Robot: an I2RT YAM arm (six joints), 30 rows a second.
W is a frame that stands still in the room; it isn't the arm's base.
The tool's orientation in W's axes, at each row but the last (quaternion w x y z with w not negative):
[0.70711, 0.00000, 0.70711, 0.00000]
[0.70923, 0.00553, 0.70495, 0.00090]
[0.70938, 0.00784, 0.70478, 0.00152]
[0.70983, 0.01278, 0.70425, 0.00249]
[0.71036, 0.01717, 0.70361, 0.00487]
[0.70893, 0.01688, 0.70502, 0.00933]
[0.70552, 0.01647, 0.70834, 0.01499]
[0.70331, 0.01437, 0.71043, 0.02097]
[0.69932, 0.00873, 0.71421, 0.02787]
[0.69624, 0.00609, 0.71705, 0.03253]
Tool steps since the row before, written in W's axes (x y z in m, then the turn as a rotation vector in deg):
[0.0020, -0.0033, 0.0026, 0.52, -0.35, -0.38]
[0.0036, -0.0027, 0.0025, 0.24, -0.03, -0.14]
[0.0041, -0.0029, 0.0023, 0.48, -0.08, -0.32]
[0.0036, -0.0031, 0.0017, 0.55, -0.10, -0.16]
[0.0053, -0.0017, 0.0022, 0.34, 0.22, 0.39]
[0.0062, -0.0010, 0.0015, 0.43, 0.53, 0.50]
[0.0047, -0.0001, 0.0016, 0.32, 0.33, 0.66]
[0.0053, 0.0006, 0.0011, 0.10, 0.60, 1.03]
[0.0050, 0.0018, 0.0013, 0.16, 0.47, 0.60]
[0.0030, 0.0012, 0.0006, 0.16, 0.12, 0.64]
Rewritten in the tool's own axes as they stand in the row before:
[-0.0026, -0.0033, 0.0020, 0.38, -0.35, 0.52]
[-0.0025, -0.0027, 0.0036, 0.14, -0.03, 0.24]
[-0.0023, -0.0028, 0.0041, 0.32, -0.08, 0.48]
[-0.0017, -0.0030, 0.0037, 0.16, -0.10, 0.55]
[-0.0022, -0.0015, 0.0053, -0.38, 0.24, 0.34]
[-0.0015, -0.0009, 0.0062, -0.48, 0.55, 0.43]
[-0.0016, 0.0000, 0.0047, -0.65, 0.36, 0.32]
[-0.0011, 0.0006, 0.0053, -1.00, 0.65, 0.10]
[-0.0013, 0.0017, 0.0050, -0.58, 0.50, 0.16]
[-0.0006, 0.0011, 0.0030, -0.64, 0.15, 0.15]

